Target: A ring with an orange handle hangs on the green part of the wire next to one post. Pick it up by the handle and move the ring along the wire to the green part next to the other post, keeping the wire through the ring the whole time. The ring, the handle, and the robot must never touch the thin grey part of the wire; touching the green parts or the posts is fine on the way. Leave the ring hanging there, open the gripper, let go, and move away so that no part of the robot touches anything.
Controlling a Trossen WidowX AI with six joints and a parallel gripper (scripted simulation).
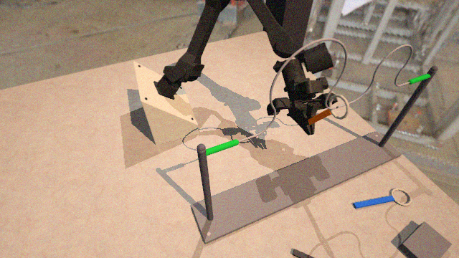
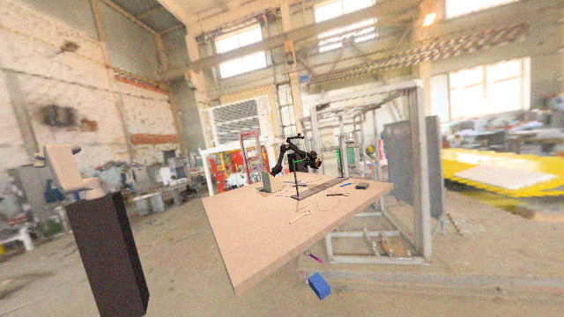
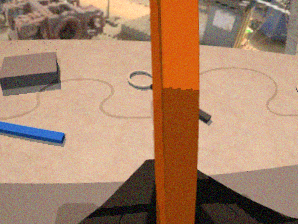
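My gripper tip is now 10 mm short of the orange-handled ring, 10 mm to the right of it and 80 mm below it. From my gripper tip the other things lie so: dark-handled ring 270 mm ahead, 90 mm to the right, 170 mm below; then blue-handled ring 190 mm ahead, 170 mm to the left, 170 mm below; then grey block 320 mm ahead, 140 mm to the left, 160 mm below.
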